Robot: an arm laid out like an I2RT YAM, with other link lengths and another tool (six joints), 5 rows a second.
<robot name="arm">
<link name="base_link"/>
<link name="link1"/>
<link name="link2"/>
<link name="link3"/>
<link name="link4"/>
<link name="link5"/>
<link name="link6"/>
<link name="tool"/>
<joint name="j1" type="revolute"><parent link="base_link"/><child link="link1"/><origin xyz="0 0 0.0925" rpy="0 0 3.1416"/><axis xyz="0 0 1"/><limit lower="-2.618" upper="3.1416"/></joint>
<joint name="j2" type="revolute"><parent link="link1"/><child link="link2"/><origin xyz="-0.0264 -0.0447 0.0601" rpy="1.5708 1.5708 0"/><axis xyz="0 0 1"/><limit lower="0" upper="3.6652"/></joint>
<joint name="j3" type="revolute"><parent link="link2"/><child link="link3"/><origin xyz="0 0.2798 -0.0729" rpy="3.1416 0 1.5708"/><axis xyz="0 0 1"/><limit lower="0" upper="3.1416"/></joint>
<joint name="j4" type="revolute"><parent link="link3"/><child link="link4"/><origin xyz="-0.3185 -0.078 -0.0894" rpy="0 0 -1.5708"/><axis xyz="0 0 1"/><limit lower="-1.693" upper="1.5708"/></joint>
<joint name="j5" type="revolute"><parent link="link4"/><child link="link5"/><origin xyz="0.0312 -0.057 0.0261" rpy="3.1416 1.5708 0"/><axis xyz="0 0 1"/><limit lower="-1.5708" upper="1.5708"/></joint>
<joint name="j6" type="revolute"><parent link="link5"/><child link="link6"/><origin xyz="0 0.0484 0.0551" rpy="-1.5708 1.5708 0"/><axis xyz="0 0 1"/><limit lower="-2.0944" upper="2.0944"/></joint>
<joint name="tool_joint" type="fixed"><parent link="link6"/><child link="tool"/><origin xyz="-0.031 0.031 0.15" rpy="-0.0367 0 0.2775"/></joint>
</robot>
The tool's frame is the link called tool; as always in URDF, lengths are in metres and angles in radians.
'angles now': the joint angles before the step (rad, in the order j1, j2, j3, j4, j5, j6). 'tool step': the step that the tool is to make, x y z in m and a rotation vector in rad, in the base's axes. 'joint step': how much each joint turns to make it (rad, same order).
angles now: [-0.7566 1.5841 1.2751 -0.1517 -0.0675 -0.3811]
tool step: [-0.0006 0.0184 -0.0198 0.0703 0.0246 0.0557]
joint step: [-0.0006 -0.0119 -0.0283 -0.0494 -0.0658 0.0035]
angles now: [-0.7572 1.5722 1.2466 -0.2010 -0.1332 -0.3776]
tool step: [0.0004 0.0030 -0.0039 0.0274 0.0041 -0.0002]
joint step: [0.0012 0.0064 0.0083 -0.0216 -0.0076 0.0156]
